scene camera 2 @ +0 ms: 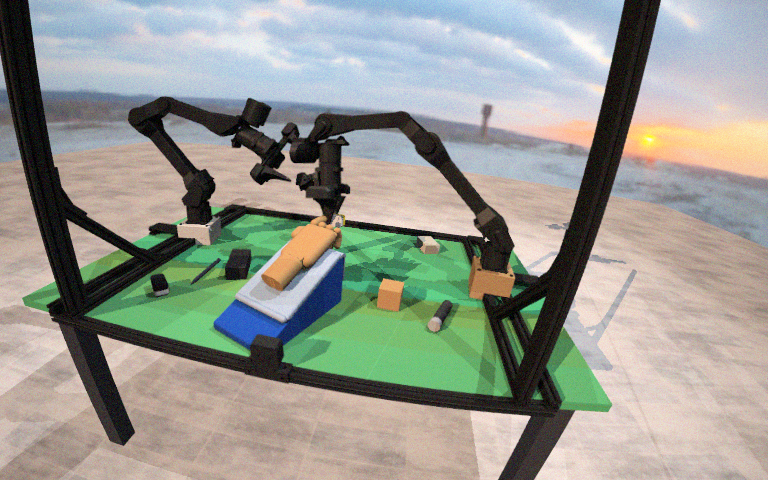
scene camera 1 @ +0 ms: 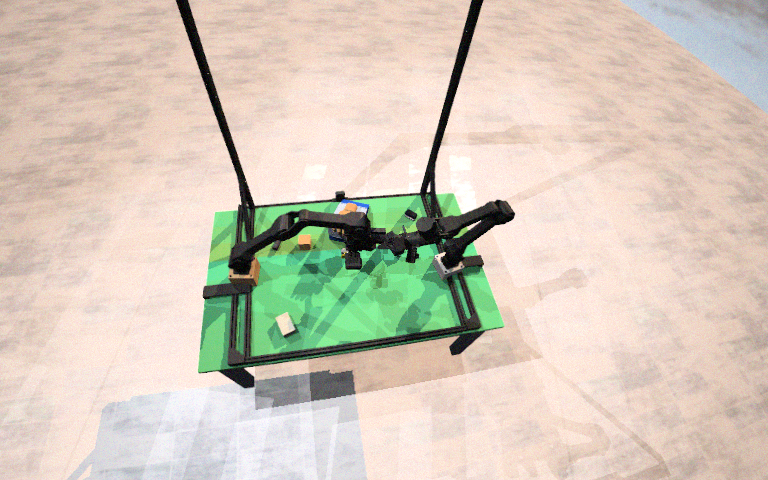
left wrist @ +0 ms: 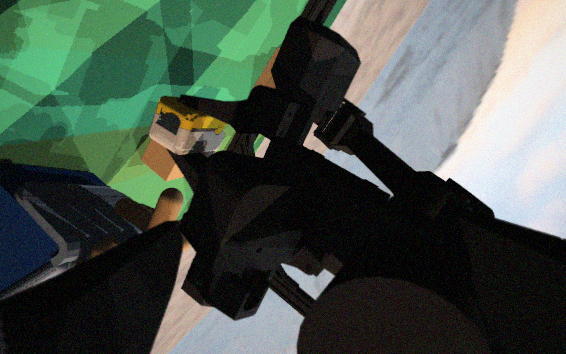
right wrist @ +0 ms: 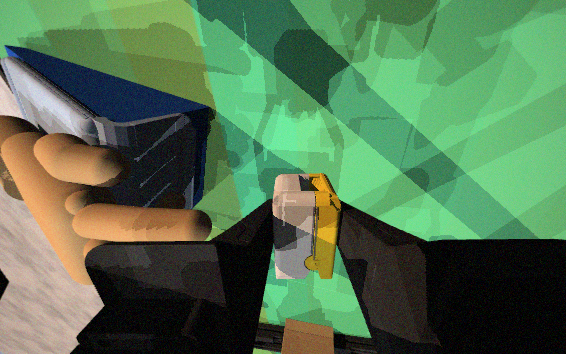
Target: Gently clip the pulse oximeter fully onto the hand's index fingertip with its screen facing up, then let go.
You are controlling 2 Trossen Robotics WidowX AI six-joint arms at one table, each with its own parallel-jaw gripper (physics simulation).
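Frame: origin at the left arm's base, x right, y ahead, z up, level; millimetres.
Where they show: left gripper, between the fingertips: [scene camera 2: 300,168] [scene camera 1: 380,246] [left wrist: 311,227]; right gripper, between the fingertips: [scene camera 2: 330,223] [scene camera 1: 349,254] [left wrist: 176,119] [right wrist: 302,205]; left arm's base, origin of its link: [scene camera 2: 199,220] [scene camera 1: 449,261]; right arm's base, origin of its link: [scene camera 2: 493,266] [scene camera 1: 242,267].
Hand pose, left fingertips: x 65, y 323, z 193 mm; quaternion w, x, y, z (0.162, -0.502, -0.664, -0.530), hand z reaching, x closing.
Each offset is from my left fingertips to the centre of the thing. "pt": to the spot under its first point.
The orange hand {pt dx +275, dy +44, dz -115 mm} [scene camera 2: 303,248] [scene camera 1: 349,209] lies on a white pad on a blue wedge {pt dx +358, dy +60, dz -197 mm} [scene camera 2: 306,305]. My right gripper [right wrist: 302,205] [scene camera 2: 331,215] [scene camera 1: 354,259] is shut on the white and yellow pulse oximeter {dx +77, dy +99, dz -117 mm} [right wrist: 297,228] [left wrist: 185,128] [scene camera 2: 338,220] and holds it at the fingertips' end of the hand. In the right wrist view one finger [right wrist: 159,223] points toward the oximeter. Its tip stops short of the clip, with a gap between them. My left gripper [scene camera 2: 269,172] [scene camera 1: 411,252] is open and empty, raised beside the right wrist.
An orange cube {dx +259, dy +241, dz -227 mm} [scene camera 2: 391,294] [scene camera 1: 305,241], a grey-tipped black cylinder {dx +319, dy +347, dz -239 mm} [scene camera 2: 439,316] and a pale block {dx -82, dy +413, dz -237 mm} [scene camera 2: 429,245] [scene camera 1: 285,324] lie on the green table. A black box {dx +127, dy -141, dz -234 mm} [scene camera 2: 237,263], a pen {dx +154, dy -221, dz -247 mm} [scene camera 2: 205,270] and a small black item {dx +255, dy -291, dz -236 mm} [scene camera 2: 159,284] lie near the left arm's base.
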